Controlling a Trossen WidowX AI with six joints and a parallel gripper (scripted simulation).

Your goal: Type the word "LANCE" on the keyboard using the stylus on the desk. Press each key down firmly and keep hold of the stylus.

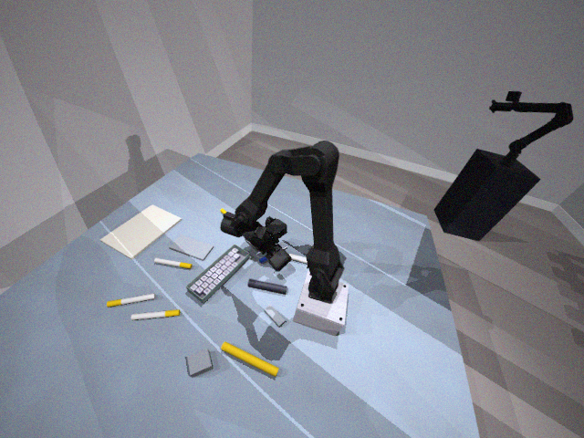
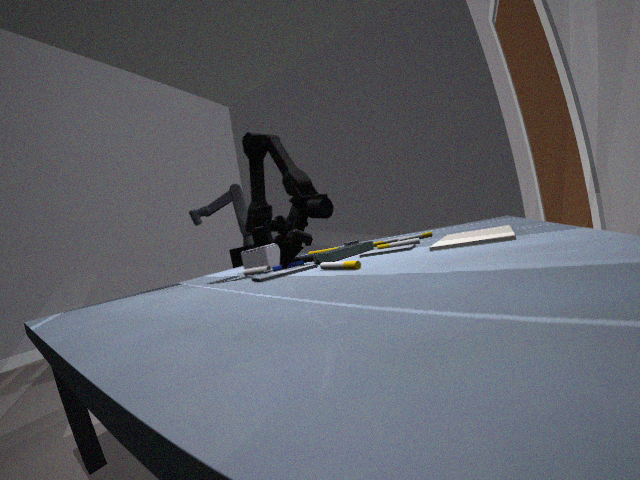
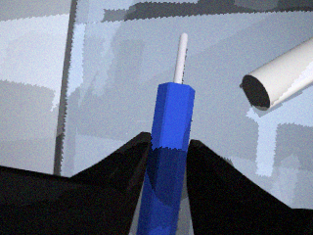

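Right now my gripper tip is 1 cm past the dark cylinder and 14 cm to the right of it. The rest, counted from my gripper tip: yellow bar (3 cm behind, 34 cm to the left); then grey card (29 cm ahead, 7 cm to the left); then blue stylus (1 cm behind, 1 cm to the right).
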